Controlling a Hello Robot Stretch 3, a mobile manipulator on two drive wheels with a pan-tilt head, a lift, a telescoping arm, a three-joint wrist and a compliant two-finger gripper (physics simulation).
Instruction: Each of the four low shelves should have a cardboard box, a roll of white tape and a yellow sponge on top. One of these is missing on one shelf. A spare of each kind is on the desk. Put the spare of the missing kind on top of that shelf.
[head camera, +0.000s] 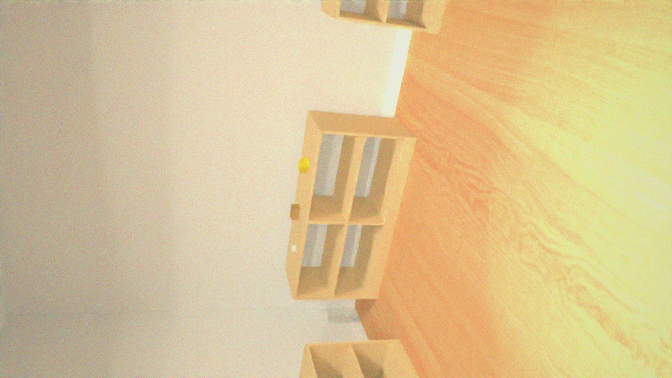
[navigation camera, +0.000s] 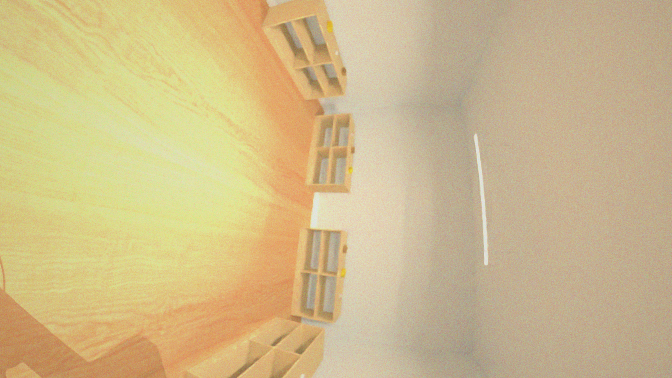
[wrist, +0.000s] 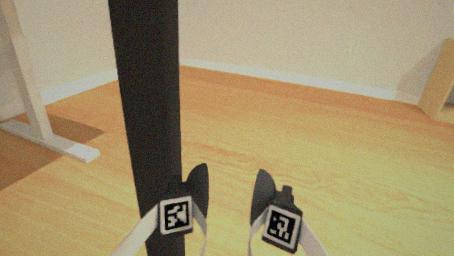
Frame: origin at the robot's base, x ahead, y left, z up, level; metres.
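Where they show: gripper, fingertip midpoint: (wrist: 230, 185).
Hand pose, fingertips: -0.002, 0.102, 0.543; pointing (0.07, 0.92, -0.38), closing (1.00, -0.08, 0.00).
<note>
After its pixels a point has its place, as x, y, z.
In the head view, a low wooden shelf (head camera: 400, 200) @[2.985, 0.243, 0.009] carries a yellow sponge (head camera: 304, 165) @[3.033, 0.055, 0.640], a cardboard box (head camera: 295, 212) @[3.224, 0.369, 0.640] and a white tape roll (head camera: 293, 248) @[3.268, 0.616, 0.630]. In the navigation view, the uppermost shelf (navigation camera: 280, 47) @[1.995, 1.447, 0.077] carries a sponge (navigation camera: 329, 26) @[2.027, 1.599, 0.640], tape (navigation camera: 336, 52) @[2.359, 1.482, 0.625] and a box (navigation camera: 343, 71) @[2.645, 1.367, 0.641]. The second shelf (navigation camera: 327, 188) @[2.966, -0.213, 0.306] has a box (navigation camera: 353, 149) @[3.236, 0.379, 0.651], a sponge (navigation camera: 350, 170) @[3.039, 0.052, 0.641] and a faint white spot. The third shelf (navigation camera: 296, 280) @[2.364, -1.425, 0.036] has a box (navigation camera: 345, 248) @[2.672, -1.006, 0.648], a sponge (navigation camera: 342, 272) @[2.581, -1.326, 0.628] and faint tape (navigation camera: 341, 296) @[2.479, -1.639, 0.639]. My gripper (wrist: 230, 185) @[-0.002, 0.102, 0.543] is open and empty, above the floor.
A fourth shelf (navigation camera: 272, 340) @[1.613, -1.766, 0.080] is cut off at the navigation view's bottom, with a white item (navigation camera: 302, 375) @[1.217, -1.613, 0.622] on top. A white desk leg (wrist: 31, 85) @[-0.872, 0.948, 0.307] stands left in the wrist view. A dark mast (wrist: 147, 90) @[-0.064, 0.116, 0.611] rises beside my gripper. The desk top and spares do not show.
</note>
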